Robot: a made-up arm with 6 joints.
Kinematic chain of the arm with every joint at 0, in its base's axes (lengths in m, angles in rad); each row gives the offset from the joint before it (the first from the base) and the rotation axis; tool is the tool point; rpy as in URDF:
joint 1: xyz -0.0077 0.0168 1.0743 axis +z
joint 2: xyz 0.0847 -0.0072 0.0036 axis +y
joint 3: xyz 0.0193 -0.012 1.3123 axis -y
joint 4: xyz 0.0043 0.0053 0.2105 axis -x
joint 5: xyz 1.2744 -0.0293 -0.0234 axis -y
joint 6: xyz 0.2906 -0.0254 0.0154 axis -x
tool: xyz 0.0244 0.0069 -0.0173 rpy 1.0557 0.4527 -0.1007
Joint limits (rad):
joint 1: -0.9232..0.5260
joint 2: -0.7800..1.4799
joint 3: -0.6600..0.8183
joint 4: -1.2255..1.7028
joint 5: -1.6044..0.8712
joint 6: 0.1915..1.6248
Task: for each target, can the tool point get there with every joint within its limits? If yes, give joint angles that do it. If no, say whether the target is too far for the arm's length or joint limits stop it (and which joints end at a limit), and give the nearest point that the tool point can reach.
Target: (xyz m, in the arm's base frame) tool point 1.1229 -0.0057 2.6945
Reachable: yes | joints 0.0560 -0.4140 -0.2809 0.3562 -0.0391 0.8315
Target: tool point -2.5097 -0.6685 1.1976
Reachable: no: joint limits stop it (at a limit: joint 2, joint 3, joint 4, joint 5) | nearest point -1.1909 -0.3073 3.2830 | short by 2.494 m
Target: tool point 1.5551 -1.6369 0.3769
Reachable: yes | joints -0.7180 1.2740 0.4398 0.4671 -1.1693 1.4464
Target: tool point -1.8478 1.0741 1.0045
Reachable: no: joint limits stop it (at a limit: joint 2, joint 3, joint 4, joint 5) | nearest point -1.0687 0.6264 3.2814 | short by 2.448 m
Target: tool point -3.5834 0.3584 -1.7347
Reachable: no: too far | nearest point 0.2018 -0.6226 -0.1275 | short by 4.228 m
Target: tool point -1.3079 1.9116 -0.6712
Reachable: no: joint limits stop it (at a limit: joint 1, joint 2, joint 3, joint 4, joint 6) | nearest point 0.4507 0.5809 -0.0462 | short by 2.292 m
